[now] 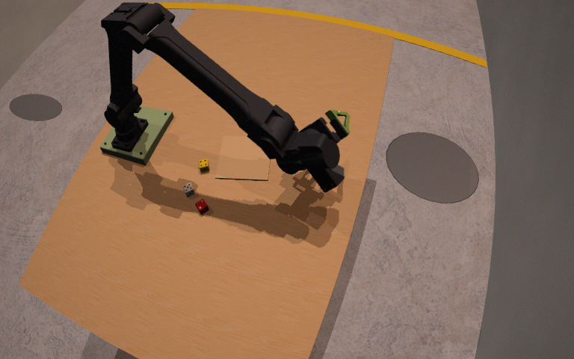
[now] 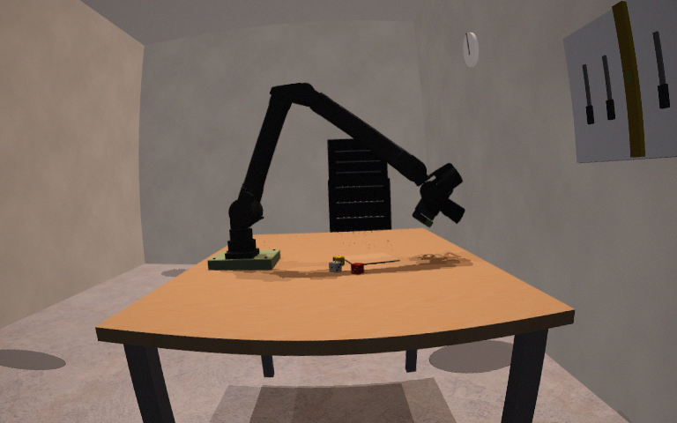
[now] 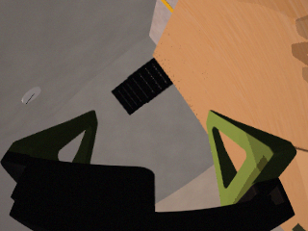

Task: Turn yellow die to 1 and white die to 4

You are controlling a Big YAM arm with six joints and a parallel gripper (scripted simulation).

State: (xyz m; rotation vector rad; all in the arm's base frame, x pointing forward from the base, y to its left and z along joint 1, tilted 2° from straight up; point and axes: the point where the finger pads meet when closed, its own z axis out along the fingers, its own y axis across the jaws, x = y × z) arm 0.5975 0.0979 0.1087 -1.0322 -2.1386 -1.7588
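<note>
My hand is 31 cm past the yellow die, 13 cm to the left of it and 13 cm above it. Also, from my hand: tan mat 22 cm behind, 14 cm below, 6 cm to the right; red die 26 cm behind, 24 cm to the right, 13 cm below; white die 32 cm behind, 21 cm to the right, 13 cm below.
</note>
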